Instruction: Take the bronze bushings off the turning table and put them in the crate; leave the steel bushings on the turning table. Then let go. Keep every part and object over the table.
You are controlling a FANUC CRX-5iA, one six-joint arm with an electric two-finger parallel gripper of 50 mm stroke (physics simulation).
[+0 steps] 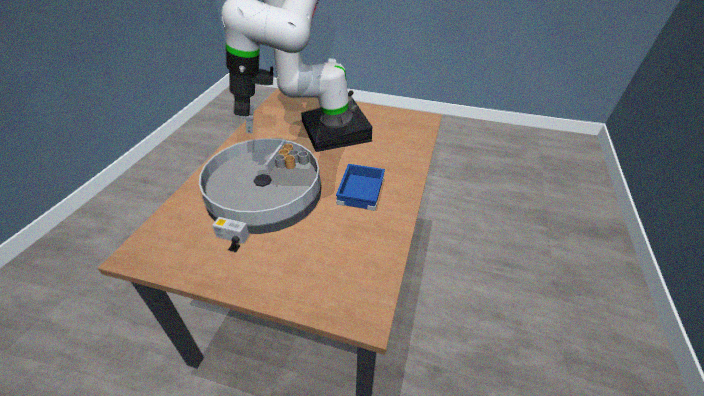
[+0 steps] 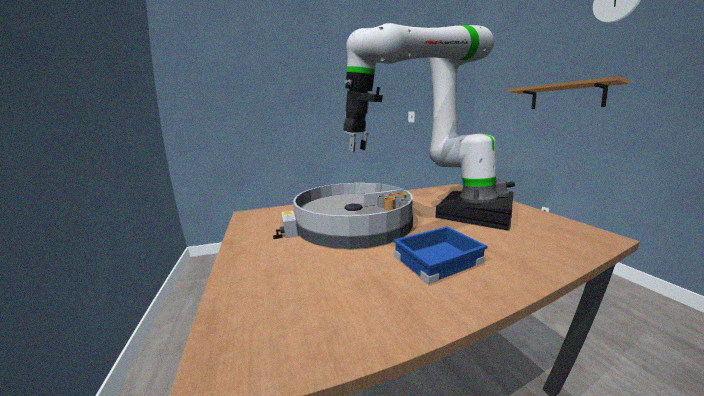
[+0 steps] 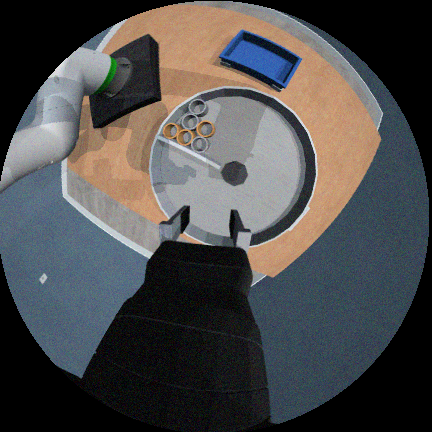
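Seen in the pictures: gripper, fingertip midpoint: (image 1: 249, 127) (image 2: 357, 150) (image 3: 209, 215); arm's base at its link origin: (image 1: 336, 118) (image 2: 478, 198) (image 3: 113, 77).
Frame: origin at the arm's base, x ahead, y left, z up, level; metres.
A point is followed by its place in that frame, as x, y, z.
Three bronze bushings stand in a tight cluster with three steel bushings on the turning table (image 1: 252, 217) @[0.682, 0.057, 0.013] (image 2: 350, 224) @[0.541, 0.163, 0.012] (image 3: 275, 165) @[0.562, 0.046, -0.011], on its side toward the robot base. One bronze bushing (image 1: 290, 163) @[0.390, 0.011, 0.016] (image 2: 389, 203) @[0.380, 0.016, 0.015] (image 3: 213, 129) @[0.392, 0.007, 0.027] stands at the cluster's edge. The other two bronze bushings stand near the straight bar, with a steel bushing (image 1: 281, 161) @[0.398, -0.024, 0.020] beside them. Another steel bushing (image 1: 303, 158) @[0.343, 0.040, 0.019] is on the crate side. The blue crate (image 1: 361, 186) @[0.308, 0.275, -0.058] (image 2: 414, 260) @[0.413, 0.318, -0.032] (image 3: 260, 56) @[0.319, 0.299, -0.058] is empty. My gripper (image 1: 249, 129) @[0.472, -0.077, 0.194] (image 2: 358, 145) @[0.472, -0.077, 0.194] (image 3: 209, 215) @[0.472, -0.077, 0.194] is open and empty, high above the turning table, away from the cluster.
A raised wall rings the turning table. The straight bar (image 1: 274, 153) @[0.386, -0.062, 0.037] (image 3: 190, 151) @[0.384, -0.062, 0.037] runs from the wall to the dark hub (image 1: 262, 180) @[0.503, -0.039, -0.002] (image 2: 353, 207) @[0.500, -0.027, -0.002] (image 3: 234, 173) @[0.497, -0.044, -0.002]. A small grey box (image 1: 231, 230) @[0.744, 0.018, -0.009] (image 2: 289, 224) @[0.722, 0.046, -0.018] sits outside the wall. The black robot base (image 1: 340, 137) @[0.109, 0.078, -0.011] (image 2: 475, 215) @[0.086, 0.100, -0.028] stands behind the crate.
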